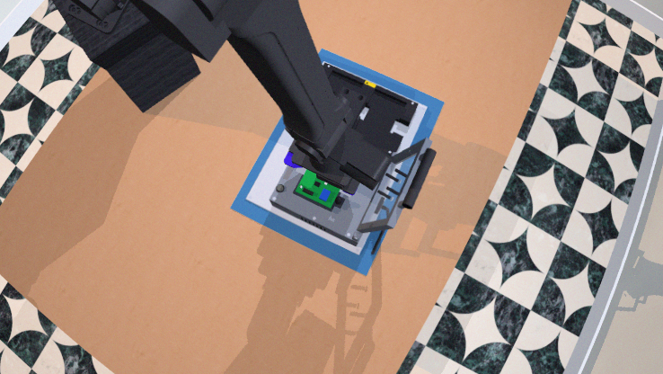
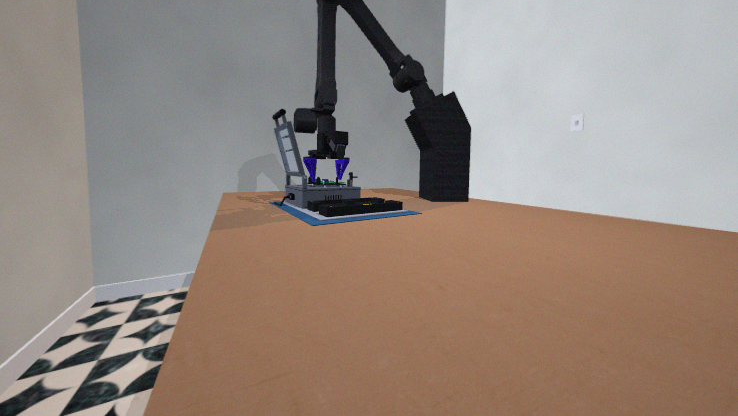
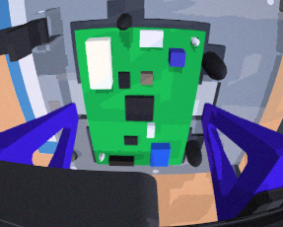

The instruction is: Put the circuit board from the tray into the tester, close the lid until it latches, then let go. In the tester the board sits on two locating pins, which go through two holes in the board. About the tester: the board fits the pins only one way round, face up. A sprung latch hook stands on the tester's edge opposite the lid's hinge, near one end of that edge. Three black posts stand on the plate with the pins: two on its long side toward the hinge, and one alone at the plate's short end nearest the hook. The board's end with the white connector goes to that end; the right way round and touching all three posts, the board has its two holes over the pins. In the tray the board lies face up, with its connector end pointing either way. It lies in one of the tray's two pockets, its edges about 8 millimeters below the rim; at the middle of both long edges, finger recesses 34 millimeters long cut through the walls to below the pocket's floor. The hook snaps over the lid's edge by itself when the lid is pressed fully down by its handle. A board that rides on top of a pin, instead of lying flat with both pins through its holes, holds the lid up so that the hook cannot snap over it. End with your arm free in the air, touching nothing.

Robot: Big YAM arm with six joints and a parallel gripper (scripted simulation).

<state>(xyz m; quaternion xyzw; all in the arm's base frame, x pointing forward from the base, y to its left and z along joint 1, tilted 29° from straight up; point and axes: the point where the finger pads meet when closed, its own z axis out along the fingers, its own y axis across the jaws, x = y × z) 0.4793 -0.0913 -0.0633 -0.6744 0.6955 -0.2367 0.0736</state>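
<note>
Right now my hand is 1 cm above the green circuit board. Also, from my hand: black plate (1 cm ahead, 1 cm to the left, 1 cm below); tester (4 cm ahead, 4 cm to the left, 3 cm above); dark latch hook (6 cm behind, 6 cm to the left, 1 cm above).
</note>
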